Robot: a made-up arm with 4 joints. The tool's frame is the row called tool.
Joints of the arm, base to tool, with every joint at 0 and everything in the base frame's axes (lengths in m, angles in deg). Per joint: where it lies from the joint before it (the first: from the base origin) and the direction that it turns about. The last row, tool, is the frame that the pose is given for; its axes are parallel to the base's.
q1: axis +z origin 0 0 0.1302
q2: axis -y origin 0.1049 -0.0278 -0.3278
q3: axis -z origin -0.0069 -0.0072 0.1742
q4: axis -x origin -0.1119 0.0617 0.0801
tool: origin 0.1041 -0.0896 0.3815
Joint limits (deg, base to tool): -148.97..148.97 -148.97..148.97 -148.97..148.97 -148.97..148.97
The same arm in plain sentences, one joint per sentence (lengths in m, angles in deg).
The arm has four revolute joints in a row. What follows holds with every joint at zero, and every direction is one of the base frame's.
The first joint lies 0.1302 m along +z from the base frame's origin and rotates about +z, from -148.97 to 148.97 deg.
The second joint lies 0.1049 m along +x and 0.0278 m along -y and 0.3278 m along -z from the first joint and rotates about -y, from -148.97 to 148.97 deg.
The third joint lies 0.0069 m along -x and 0.0072 m along -y and 0.1742 m along +z from the second joint and rotates about -z, from -148.97 to 148.97 deg.
The fourth joint lies 0.1119 m along -x and 0.0617 m along +y and 0.0801 m along +z from the third joint and rotates about -x, from -148.97 to 148.97 deg.
The tool frame, which is the frame that the pose is given for, lies 0.1041 m along +x and 0.0896 m along -y and 0.3815 m along +z from the fourth joint; its axes are parallel to the base frame's.

